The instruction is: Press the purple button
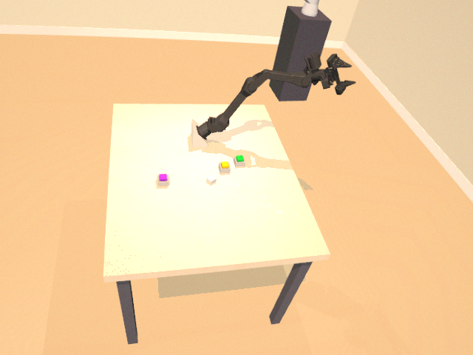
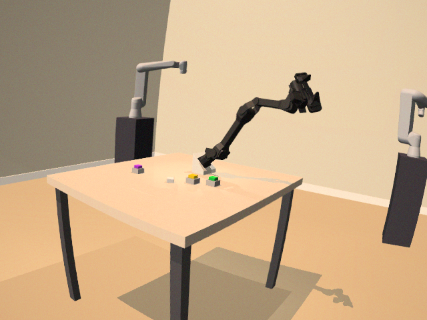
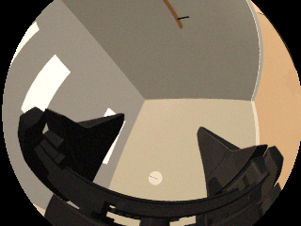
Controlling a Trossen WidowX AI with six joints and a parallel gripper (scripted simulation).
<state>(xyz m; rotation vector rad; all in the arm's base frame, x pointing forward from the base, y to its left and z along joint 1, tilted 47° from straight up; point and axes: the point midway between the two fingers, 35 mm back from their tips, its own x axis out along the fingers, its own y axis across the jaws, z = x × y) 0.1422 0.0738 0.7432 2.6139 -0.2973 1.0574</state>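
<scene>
Right now the purple button is 83 cm to the right of my gripper tip, 48 cm below it and 5 cm ahead of it. From my gripper tip the other things lie so: yellow button: 53 cm to the right, 48 cm below; green button: 48 cm below, 44 cm to the right, 3 cm behind; small white block: 61 cm to the right, 50 cm below, 7 cm ahead.
</scene>
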